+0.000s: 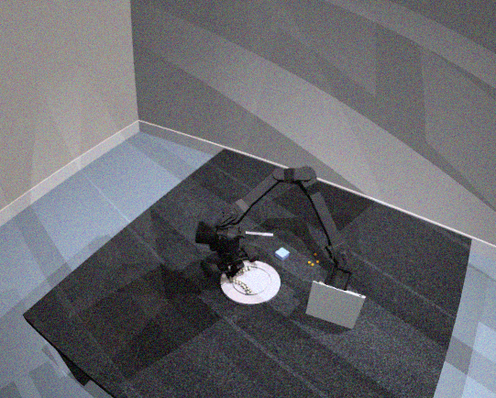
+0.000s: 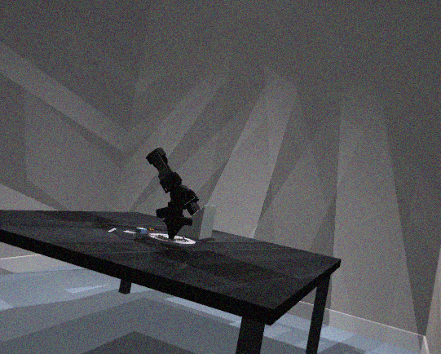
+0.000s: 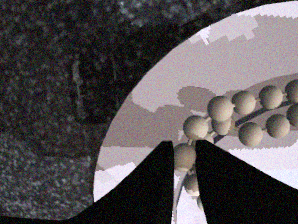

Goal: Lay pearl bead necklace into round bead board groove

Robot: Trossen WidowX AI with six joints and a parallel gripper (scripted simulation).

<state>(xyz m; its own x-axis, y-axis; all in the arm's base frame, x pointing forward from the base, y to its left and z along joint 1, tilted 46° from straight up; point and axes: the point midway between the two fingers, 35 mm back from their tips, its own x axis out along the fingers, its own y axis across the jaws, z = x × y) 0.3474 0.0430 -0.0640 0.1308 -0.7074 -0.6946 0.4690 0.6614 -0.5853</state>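
Right now the round white bead board is 6 cm behind my gripper tip, 3 cm to the right of it and 1 cm below it. Also, from my gripper tip: small white block (10 cm ahead, 13 cm to the right, 1 cm below); then small blue cube (8 cm behind, 21 cm to the right, 1 cm below); then thin white stick (5 cm ahead, 25 cm to the right, 2 cm below).
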